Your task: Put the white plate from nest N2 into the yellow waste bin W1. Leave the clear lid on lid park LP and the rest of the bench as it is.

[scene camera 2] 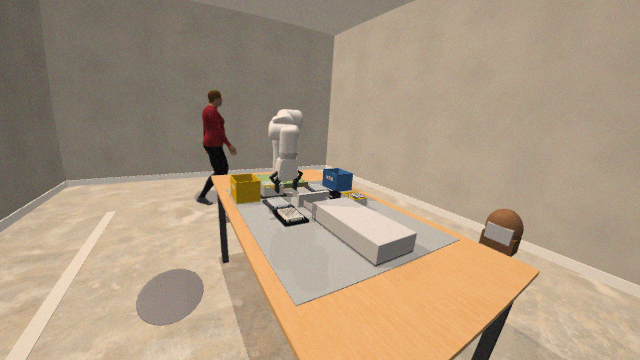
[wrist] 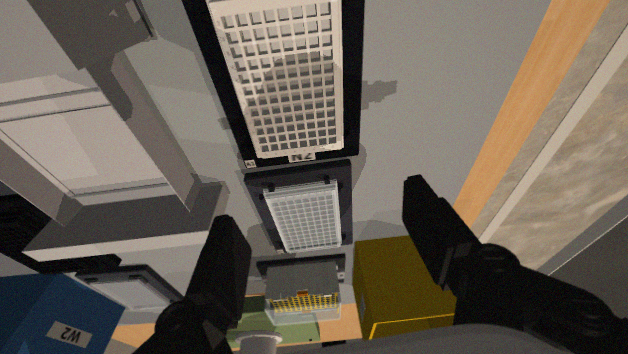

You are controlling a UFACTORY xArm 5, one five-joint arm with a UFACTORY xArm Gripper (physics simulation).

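Where they show: gripper, fingertip midpoint: (scene camera 2: 286,191) (wrist: 320,215); arm's base, origin of the base link: (wrist: 259,336).
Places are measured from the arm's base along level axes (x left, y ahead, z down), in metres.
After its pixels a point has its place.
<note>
The white plate (scene camera 2: 292,215) @(x -0.188, y 0.684, z 0.005 m) (wrist: 295,105) @(x -0.189, y 0.639, z 0.014 m) lies flat in the black nest N2 (wrist: 352,100) @(x -0.239, y 0.636, z 0.017 m), its grid of square wells facing up. The yellow waste bin W1 (scene camera 2: 245,189) @(x -0.337, y 0.388, z -0.048 m) (wrist: 395,280) @(x -0.298, y 0.387, z -0.041 m) stands at the bench's left edge in the scene view and lower right in the wrist view. My gripper (scene camera 2: 287,184) @(x -0.200, y 0.630, z -0.099 m) (wrist: 320,215) @(x -0.200, y 0.630, z -0.099 m) is open and empty, above the bench and beyond N2 in the scene view, apart from the plate. A pale flat piece (scene camera 2: 317,187) @(x 0.158, y 0.311, z 0.010 m) (wrist: 131,291) @(x 0.155, y 0.327, z 0.010 m) lies on a dark holder near the blue bin; its label is not readable, so I cannot tell if this is LP.
A clear-topped plate (scene camera 2: 278,203) @(x -0.195, y 0.516, z 0.005 m) (wrist: 306,217) @(x -0.183, y 0.497, z 0.004 m) sits in the nest beside N2. Beyond it stands a box with a yellow grid (wrist: 304,301) @(x -0.158, y 0.306, z -0.027 m). The blue bin W2 (scene camera 2: 338,180) @(x 0.273, y 0.384, z -0.049 m) (wrist: 55,315) @(x 0.259, y 0.343, z -0.028 m) is opposite. A long white block (scene camera 2: 367,225) @(x -0.015, y 1.003, z -0.054 m) stands on the mat. A person in red (scene camera 2: 214,130) is behind the bench.
</note>
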